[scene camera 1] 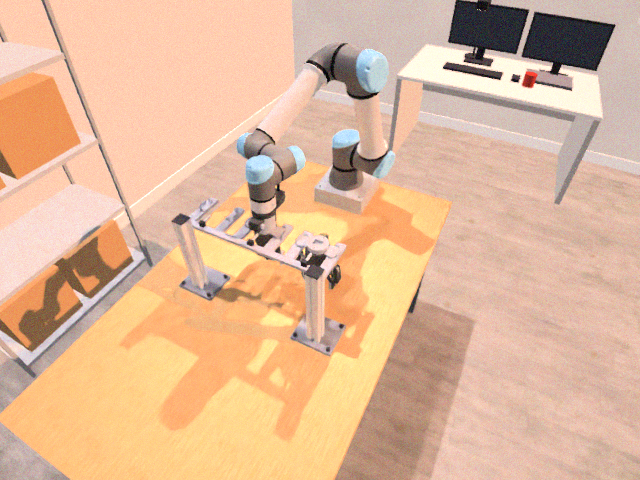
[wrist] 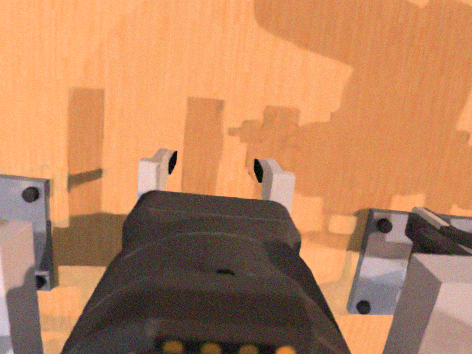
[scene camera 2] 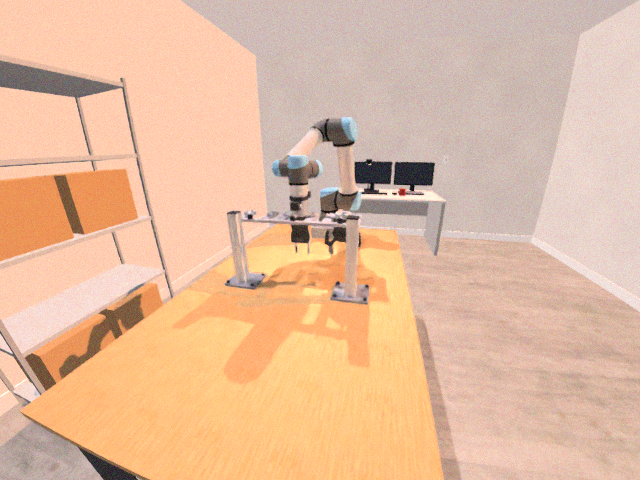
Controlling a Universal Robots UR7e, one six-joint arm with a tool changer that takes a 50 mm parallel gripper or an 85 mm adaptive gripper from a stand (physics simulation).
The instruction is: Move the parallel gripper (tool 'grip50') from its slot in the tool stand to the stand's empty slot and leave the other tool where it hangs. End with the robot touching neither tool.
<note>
I see an adaptive gripper, a parallel gripper and a tool stand.
</note>
